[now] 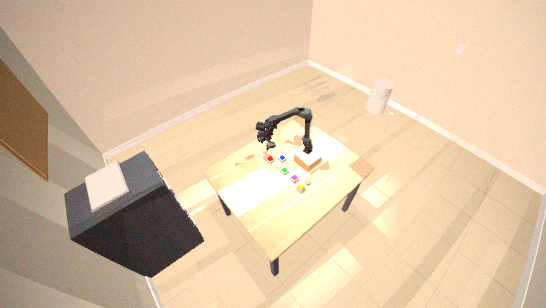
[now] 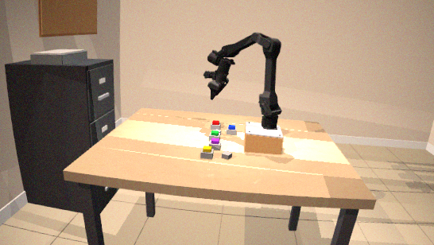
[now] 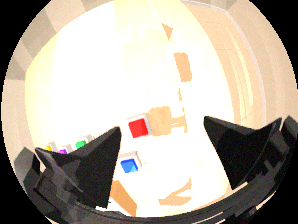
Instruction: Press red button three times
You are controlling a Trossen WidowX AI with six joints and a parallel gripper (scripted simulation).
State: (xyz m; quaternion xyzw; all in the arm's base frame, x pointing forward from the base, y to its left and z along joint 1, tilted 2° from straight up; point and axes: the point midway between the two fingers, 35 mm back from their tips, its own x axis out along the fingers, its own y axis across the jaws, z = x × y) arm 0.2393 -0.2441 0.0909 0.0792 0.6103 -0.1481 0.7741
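Now: gripper tip 120 mm above the red button, 40 mm to the right of it and 20 mm past it. Round my gripper tip: green button: 210 mm to the left, 120 mm below; purple button: 310 mm to the left, 120 mm below; blue button: 120 mm below, 110 mm to the left, 90 mm behind.
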